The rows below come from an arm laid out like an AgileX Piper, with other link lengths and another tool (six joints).
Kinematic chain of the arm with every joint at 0, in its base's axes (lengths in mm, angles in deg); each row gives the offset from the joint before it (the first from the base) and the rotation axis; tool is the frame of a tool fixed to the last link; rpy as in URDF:
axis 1: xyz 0 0 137.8 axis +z
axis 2: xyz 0 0 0 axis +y
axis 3: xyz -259.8 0 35.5 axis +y
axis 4: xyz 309.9 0 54.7 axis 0.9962 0 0.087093
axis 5: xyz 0 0 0 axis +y
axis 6: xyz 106.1 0 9.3 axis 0.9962 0 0.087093
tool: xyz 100.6 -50 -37.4 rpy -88.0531 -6.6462 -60.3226
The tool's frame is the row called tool.
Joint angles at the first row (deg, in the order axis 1, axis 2, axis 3, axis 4, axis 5, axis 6):
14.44 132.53 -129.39 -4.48 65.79 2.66
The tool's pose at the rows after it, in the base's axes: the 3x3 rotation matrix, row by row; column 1 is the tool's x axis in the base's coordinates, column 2 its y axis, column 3 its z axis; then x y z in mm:
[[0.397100 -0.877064 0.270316], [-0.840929 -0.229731 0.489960], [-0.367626 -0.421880 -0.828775]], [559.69 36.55 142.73]
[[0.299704 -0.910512 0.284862], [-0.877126 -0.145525 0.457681], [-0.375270 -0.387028 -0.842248]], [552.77 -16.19 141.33]
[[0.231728 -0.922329 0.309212], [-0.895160 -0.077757 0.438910], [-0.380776 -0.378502 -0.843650]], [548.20 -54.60 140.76]
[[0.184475 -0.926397 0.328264], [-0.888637 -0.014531 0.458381], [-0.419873 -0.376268 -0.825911]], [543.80 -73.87 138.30]
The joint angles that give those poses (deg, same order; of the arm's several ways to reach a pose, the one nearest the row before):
10.31 132.54 -129.39 -4.60 66.61 2.66
5.03 132.53 -129.39 -4.73 68.81 2.77
0.97 132.54 -129.39 -4.53 69.36 2.83
-1.96 132.47 -129.32 -2.10 69.65 2.88

